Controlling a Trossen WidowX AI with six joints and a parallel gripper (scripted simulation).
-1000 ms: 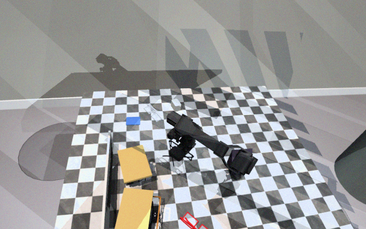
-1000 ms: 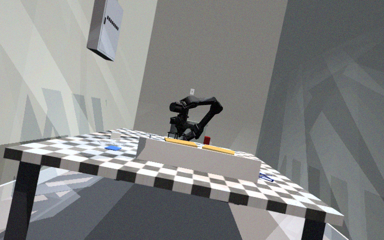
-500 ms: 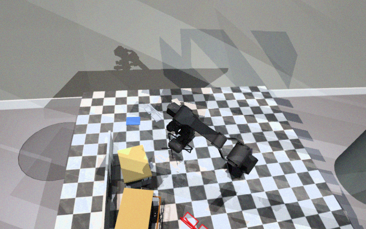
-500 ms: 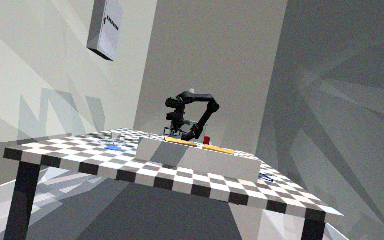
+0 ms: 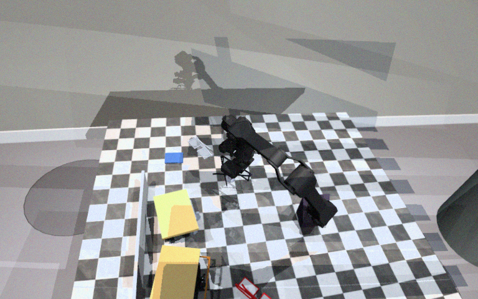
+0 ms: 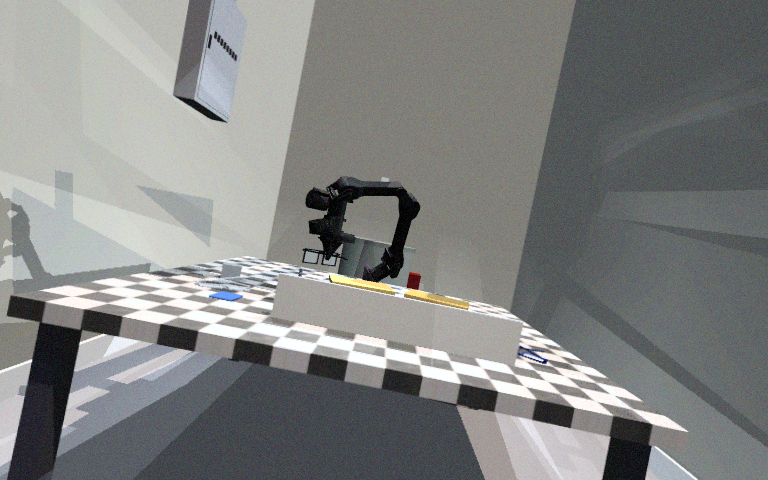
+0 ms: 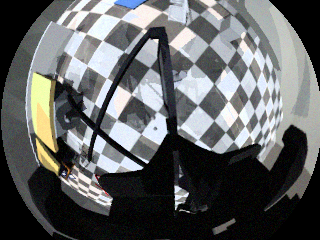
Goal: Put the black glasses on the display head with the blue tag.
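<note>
The white round base lies 3 cm ahead of my gripper tip, 7 cm to the right of it and 10 cm below it. From my gripper tip the other things lie so: blue tag: 27 cm ahead, 19 cm to the right, 12 cm below; then low white wall: 35 cm ahead, 27 cm to the left, 7 cm below.
</note>
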